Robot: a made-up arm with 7 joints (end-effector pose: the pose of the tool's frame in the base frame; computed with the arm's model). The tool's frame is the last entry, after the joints. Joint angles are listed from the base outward.
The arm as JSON. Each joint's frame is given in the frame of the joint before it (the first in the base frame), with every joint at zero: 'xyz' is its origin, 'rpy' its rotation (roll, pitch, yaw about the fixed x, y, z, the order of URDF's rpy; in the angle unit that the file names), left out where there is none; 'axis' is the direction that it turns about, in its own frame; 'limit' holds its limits. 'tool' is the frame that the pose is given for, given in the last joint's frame.
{
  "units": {
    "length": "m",
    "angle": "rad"
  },
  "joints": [
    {
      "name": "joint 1",
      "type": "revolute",
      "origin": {
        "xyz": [
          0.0,
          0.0,
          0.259
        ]
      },
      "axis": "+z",
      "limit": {
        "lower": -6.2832,
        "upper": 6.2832
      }
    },
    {
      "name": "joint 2",
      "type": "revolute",
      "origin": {
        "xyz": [
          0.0,
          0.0,
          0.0
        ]
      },
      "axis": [
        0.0,
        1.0,
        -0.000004
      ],
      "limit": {
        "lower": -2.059,
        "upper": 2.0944
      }
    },
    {
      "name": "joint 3",
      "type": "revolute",
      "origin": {
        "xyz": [
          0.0,
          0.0,
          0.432
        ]
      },
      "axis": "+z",
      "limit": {
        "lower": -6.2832,
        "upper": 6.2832
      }
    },
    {
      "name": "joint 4",
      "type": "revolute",
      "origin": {
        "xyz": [
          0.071,
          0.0,
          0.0
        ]
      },
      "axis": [
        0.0,
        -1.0,
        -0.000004
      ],
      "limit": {
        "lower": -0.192,
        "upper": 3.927
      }
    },
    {
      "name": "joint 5",
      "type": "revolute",
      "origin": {
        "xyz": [
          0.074,
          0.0,
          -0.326
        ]
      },
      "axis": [
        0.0,
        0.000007,
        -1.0
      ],
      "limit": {
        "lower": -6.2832,
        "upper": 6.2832
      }
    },
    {
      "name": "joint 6",
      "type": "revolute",
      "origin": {
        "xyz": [
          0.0,
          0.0,
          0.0
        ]
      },
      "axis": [
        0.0,
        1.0,
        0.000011
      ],
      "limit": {
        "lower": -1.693,
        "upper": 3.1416
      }
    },
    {
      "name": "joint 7",
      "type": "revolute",
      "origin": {
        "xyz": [
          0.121,
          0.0,
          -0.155
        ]
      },
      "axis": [
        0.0,
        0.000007,
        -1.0
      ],
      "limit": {
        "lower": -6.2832,
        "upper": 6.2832
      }
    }
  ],
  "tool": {
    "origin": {
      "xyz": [
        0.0,
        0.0,
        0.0
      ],
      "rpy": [
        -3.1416,
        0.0,
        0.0
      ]
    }
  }
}
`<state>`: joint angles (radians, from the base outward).
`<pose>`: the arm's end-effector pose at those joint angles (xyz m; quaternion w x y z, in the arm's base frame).
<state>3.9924 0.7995 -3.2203 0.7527 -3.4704 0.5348 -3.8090</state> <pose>0.2050 0.1662 0.6501 0.0105 0.2919 0.4219 0.8583</pose>
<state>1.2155 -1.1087 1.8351 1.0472 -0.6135 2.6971 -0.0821</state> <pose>-0.3173 -0.1069 0.4024 0.6871 0.3937 0.3055 0.5288</pose>
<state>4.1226 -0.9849 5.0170 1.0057 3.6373 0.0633 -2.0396</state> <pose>-0.3492 0.2572 0.5019 0.2167 -0.7003 -0.2174 0.6445</pose>
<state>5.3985 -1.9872 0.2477 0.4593 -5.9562 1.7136 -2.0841</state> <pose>0.0262 0.1216 0.4012 0.3460 0.7301 0.5872 0.0493</pose>
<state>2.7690 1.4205 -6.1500 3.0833 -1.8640 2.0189 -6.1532</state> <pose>-0.6732 0.4641 0.3918 0.1998 0.3534 0.5685 0.7155</pose>
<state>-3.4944 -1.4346 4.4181 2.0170 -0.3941 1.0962 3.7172</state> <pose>0.7966 0.2344 0.1654 0.1574 -0.0808 -0.8958 -0.4077</pose>
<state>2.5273 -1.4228 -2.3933 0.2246 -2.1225 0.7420 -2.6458</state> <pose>0.0766 0.1567 0.0477 0.0622 0.7355 -0.6201 -0.2659</pose>
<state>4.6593 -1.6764 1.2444 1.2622 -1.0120 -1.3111 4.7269</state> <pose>0.4165 0.4908 0.1746 0.3885 -0.5327 0.7483 -0.0727</pose>
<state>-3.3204 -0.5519 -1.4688 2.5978 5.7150 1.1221 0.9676</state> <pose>0.5150 0.2458 0.9863 0.5626 -0.7803 0.0584 -0.2667</pose>
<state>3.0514 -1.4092 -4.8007 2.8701 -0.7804 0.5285 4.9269</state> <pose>0.9325 -0.2074 0.4056 0.7102 0.0785 0.4849 -0.5043</pose>
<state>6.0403 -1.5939 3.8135 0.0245 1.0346 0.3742 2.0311</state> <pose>0.0626 -0.0961 0.0852 0.4355 0.5645 0.0928 0.6950</pose>
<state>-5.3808 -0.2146 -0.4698 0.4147 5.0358 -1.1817 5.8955</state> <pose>0.1643 0.2445 0.5649 0.2078 -0.2442 -0.6854 -0.6538</pose>
